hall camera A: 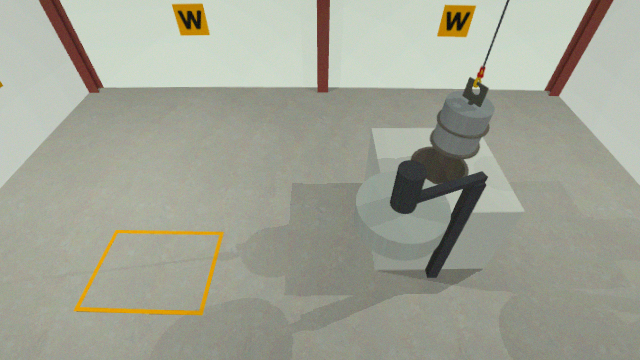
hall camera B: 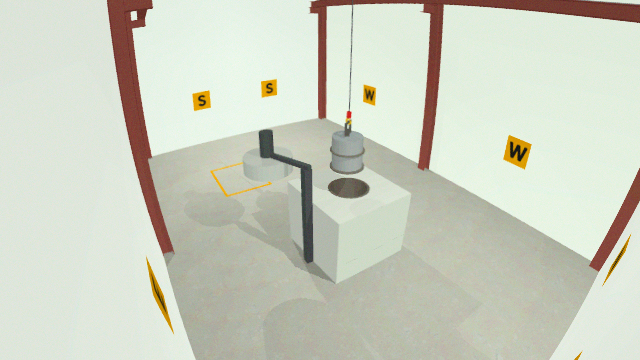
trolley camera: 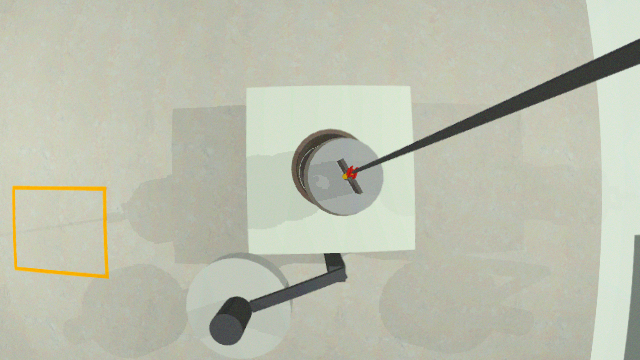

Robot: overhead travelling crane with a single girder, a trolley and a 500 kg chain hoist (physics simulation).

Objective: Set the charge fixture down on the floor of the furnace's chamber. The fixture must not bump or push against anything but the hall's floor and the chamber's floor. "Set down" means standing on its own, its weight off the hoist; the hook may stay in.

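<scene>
The charge fixture [hall camera A: 459, 122] [hall camera B: 347, 145] [trolley camera: 327, 195], a grey drum with brown rings and a lifting plate on top, hangs upright above the furnace [hall camera A: 500, 200] [hall camera B: 372, 235] [trolley camera: 270, 110]. The hook [hall camera A: 477, 81] [hall camera B: 348, 121] [trolley camera: 346, 176] is in the plate's eye and the chain carries the fixture. The round chamber opening [hall camera A: 439, 169] [hall camera B: 348, 189] [trolley camera: 296, 165] is in the white furnace's top. The fixture's bottom is above the opening. In the trolley view the fixture covers most of the opening and is offset to its right and slightly down. The chamber floor is hidden.
The round pale lid [hall camera A: 377, 215] [hall camera B: 254, 169] [trolley camera: 207, 285] is swung aside at the furnace's side. A dark cylinder [hall camera A: 407, 190] [hall camera B: 266, 143] [trolley camera: 227, 329] stands on it. Its dark arm [hall camera A: 447, 188] [hall camera B: 290, 161] [trolley camera: 300, 290] joins an upright post [hall camera A: 455, 232] [hall camera B: 307, 215] close to the furnace.
</scene>
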